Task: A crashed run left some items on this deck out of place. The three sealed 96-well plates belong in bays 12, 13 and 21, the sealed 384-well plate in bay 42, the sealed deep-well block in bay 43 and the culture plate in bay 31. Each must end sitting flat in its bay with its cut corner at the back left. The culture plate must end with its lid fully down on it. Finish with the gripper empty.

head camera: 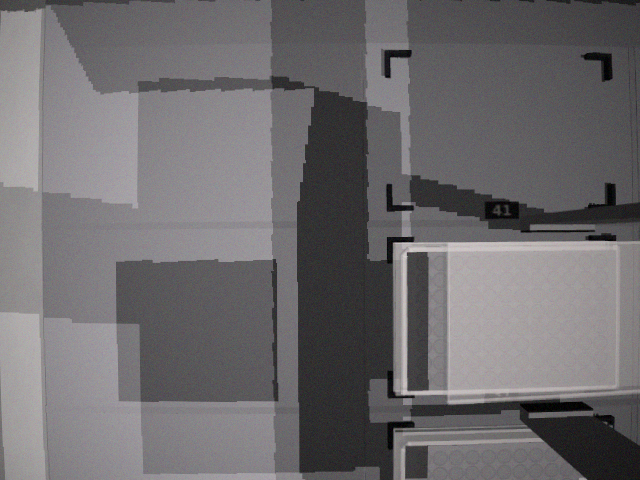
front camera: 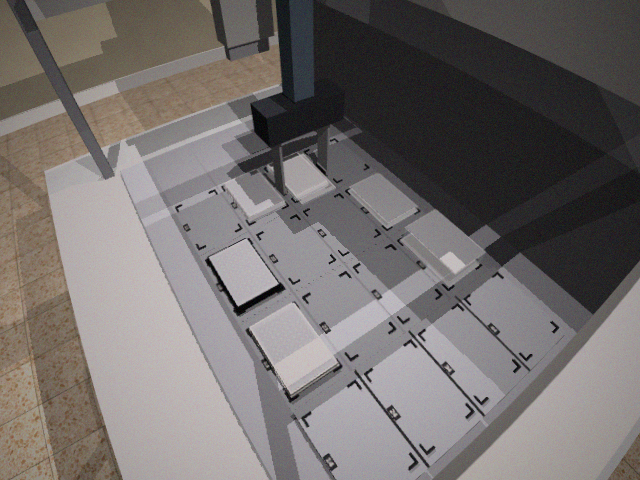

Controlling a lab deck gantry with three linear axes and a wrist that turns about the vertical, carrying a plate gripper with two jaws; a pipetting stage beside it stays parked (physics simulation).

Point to a bay 41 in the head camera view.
At 456, 125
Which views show the black-rimmed sealed 96-well plate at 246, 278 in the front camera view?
The front camera view only.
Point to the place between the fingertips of my gripper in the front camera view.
302, 179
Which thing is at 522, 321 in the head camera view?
A culture plate lid.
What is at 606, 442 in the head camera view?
My gripper.
